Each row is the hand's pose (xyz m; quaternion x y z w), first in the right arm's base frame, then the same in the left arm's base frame.
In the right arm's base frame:
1: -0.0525 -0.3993 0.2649 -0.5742 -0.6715 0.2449 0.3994
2: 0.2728 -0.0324 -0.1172 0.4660 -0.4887 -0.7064 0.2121
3: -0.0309 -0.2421 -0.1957 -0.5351 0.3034 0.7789 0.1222
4: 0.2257 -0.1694 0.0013 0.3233 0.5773 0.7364 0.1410
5: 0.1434 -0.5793 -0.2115 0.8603 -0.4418 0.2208 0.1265
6: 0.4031 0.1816 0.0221 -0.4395 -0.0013 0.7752 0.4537
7: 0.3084 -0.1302 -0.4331 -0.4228 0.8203 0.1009 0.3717
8: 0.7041 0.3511 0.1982 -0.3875 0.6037 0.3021 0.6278
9: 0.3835 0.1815 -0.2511 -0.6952 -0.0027 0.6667 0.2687
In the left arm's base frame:
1: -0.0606 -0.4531 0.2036 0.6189 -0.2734 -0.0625 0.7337
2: 0.0117 -0.4286 0.8205 0.0414 0.7747 -0.6093 0.1640
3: -0.2581 -0.6033 0.6228 -0.3155 0.7092 -0.6304 0.0091
4: -0.0145 -0.3791 0.6419 -0.2990 0.3220 -0.4173 0.7955
5: -0.4639 -0.2960 0.5359 -0.4622 -0.1612 0.7029 0.5161
6: 0.2856 -0.3916 0.8966 0.6936 -0.5380 0.4674 0.1051
7: -0.2625 -0.4153 1.0084 0.0073 -0.0384 -0.9961 0.0785
8: 0.5928 -0.1802 1.0027 -0.3757 0.0001 -0.9257 0.0448
9: 0.0958 -0.4637 1.0806 0.4690 -0.6402 0.5144 0.3249

